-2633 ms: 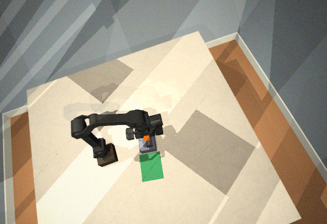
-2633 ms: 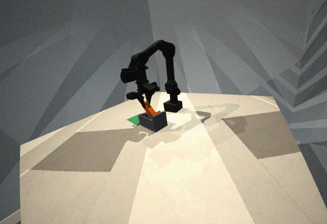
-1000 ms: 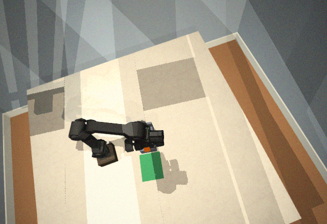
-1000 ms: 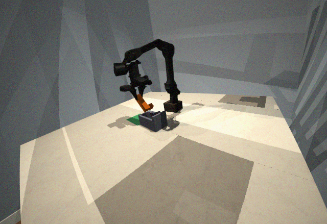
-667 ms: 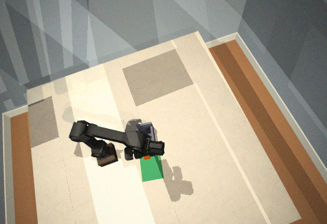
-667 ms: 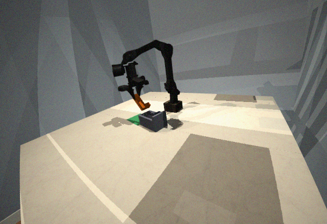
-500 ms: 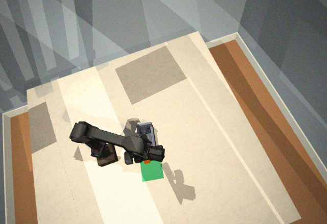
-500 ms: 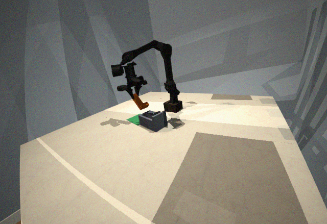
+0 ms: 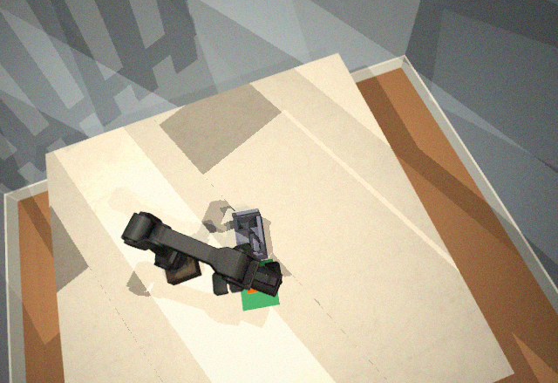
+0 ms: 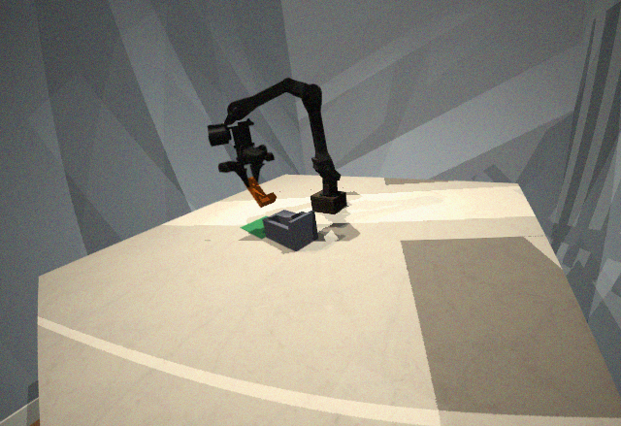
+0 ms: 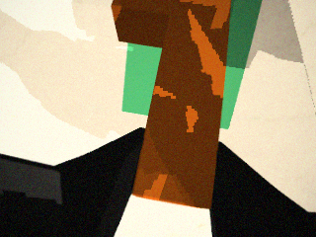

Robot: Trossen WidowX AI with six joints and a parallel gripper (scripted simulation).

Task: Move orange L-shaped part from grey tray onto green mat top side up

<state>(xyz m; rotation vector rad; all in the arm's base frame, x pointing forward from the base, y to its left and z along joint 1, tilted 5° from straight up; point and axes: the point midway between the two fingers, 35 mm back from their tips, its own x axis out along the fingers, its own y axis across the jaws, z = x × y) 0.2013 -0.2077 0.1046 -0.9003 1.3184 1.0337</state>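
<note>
The green mat lies 160 mm below my gripper tip, 20 mm to the left of it and 10 mm ahead of it. From my gripper tip the other things lie so: orange L-shaped part (40 mm to the left, 30 mm below).
</note>
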